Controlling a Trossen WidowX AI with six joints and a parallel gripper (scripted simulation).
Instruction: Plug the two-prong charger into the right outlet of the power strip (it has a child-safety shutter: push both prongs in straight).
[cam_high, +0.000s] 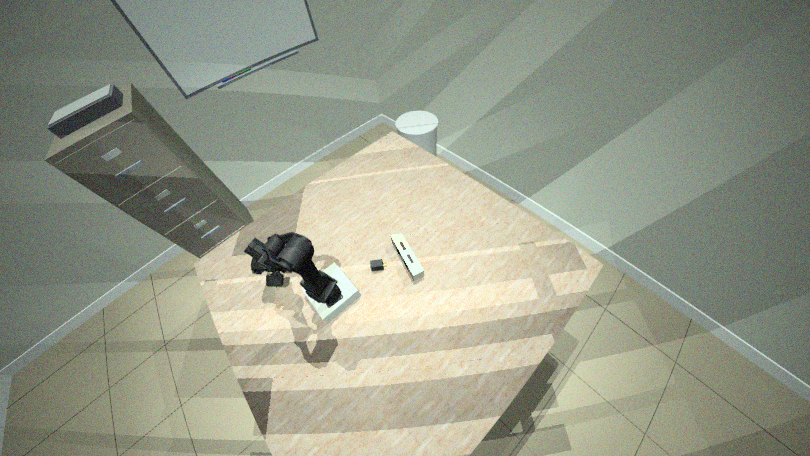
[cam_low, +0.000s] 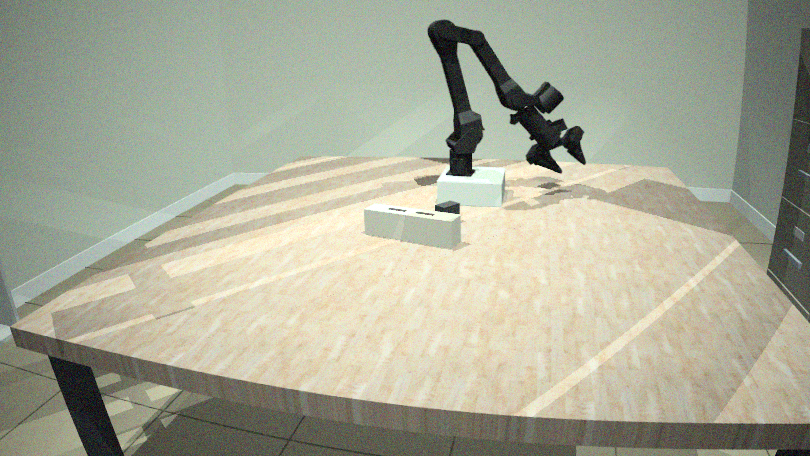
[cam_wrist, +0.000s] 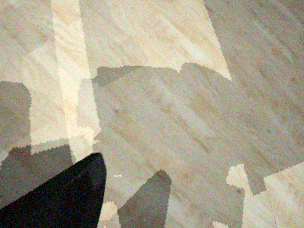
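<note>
Right now my gripper tip is 34 cm short of the charger, 28 cm to the left of it and 4 cm above it.
</note>
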